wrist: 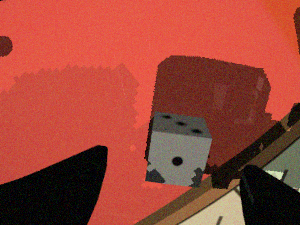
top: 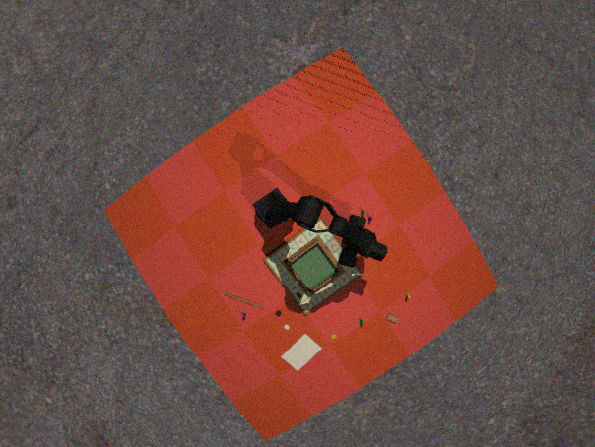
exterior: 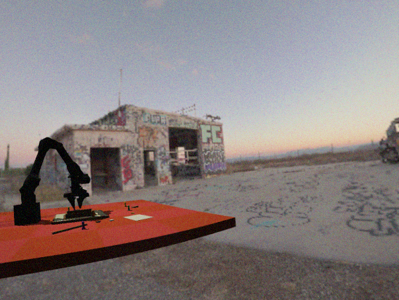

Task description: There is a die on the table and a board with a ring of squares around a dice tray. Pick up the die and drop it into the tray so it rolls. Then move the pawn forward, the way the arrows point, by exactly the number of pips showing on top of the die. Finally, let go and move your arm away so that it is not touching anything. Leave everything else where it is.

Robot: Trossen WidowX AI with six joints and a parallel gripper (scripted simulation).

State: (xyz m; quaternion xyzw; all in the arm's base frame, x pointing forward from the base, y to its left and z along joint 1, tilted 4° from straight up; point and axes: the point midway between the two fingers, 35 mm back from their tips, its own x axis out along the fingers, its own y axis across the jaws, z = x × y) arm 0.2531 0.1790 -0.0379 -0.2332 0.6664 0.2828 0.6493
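Right now the die is 20 mm below my gripper tip. From my gripper tip the other things lie so: orange-brown pawn (90 mm ahead, 280 mm to the right, 10 mm below); then white disc (170 mm ahead, 410 mm to the right, 30 mm below); then green dice tray (10 mm ahead, 180 mm to the right, 30 mm below).
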